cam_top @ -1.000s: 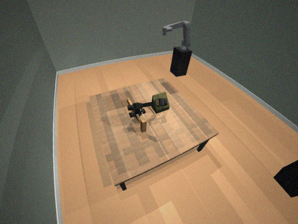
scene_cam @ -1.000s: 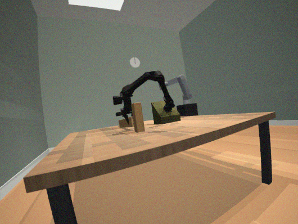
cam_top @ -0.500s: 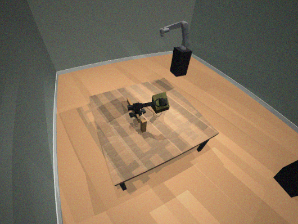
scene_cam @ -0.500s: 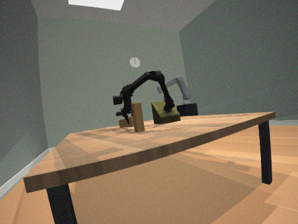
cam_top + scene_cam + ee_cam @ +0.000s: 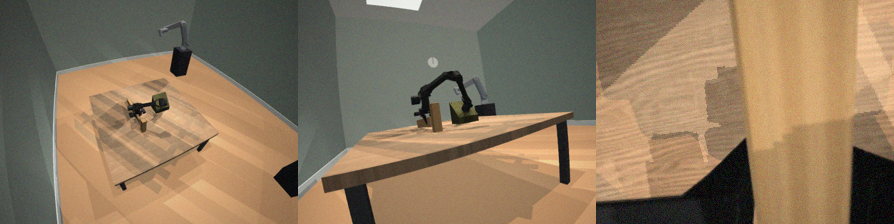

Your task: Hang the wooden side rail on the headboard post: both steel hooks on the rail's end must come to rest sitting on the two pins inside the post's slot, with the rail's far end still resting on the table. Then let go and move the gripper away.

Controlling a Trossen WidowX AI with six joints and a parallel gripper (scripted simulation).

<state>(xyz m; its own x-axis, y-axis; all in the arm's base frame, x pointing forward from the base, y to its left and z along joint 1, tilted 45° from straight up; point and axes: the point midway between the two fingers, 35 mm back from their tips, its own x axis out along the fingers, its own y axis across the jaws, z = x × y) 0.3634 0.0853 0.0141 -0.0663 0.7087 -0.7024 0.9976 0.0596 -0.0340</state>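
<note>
My gripper tip is 1 cm past the headboard post, 16 cm to the right of it and 4 cm below it.
</note>
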